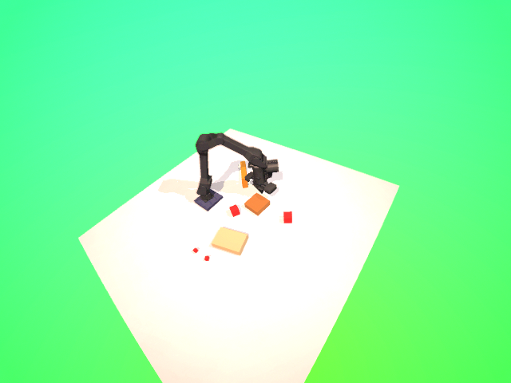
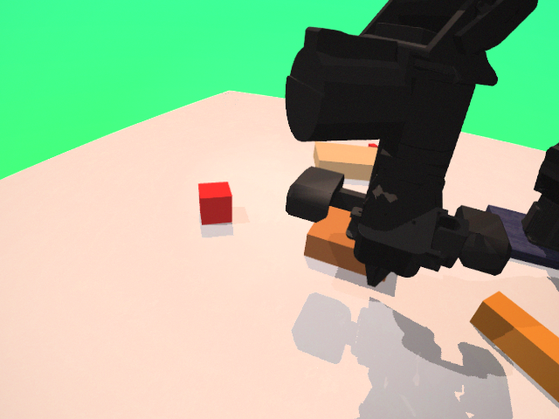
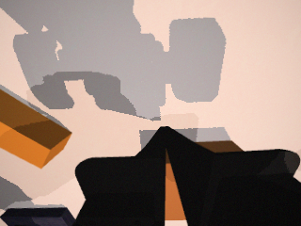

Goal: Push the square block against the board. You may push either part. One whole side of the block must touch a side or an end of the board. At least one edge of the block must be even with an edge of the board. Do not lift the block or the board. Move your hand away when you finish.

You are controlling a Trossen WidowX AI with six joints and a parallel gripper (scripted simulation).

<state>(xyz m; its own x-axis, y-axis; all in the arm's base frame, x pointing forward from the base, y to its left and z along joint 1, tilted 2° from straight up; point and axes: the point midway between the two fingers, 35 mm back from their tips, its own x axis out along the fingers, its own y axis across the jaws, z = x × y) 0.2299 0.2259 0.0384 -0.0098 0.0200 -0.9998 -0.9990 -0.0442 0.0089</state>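
The orange square block lies 40 mm ahead of my gripper tip and 70 mm to the right of it. From my gripper tip the other things lie so: long orange board 200 mm behind, 40 mm to the left; cream slab 100 mm ahead, 310 mm to the right.
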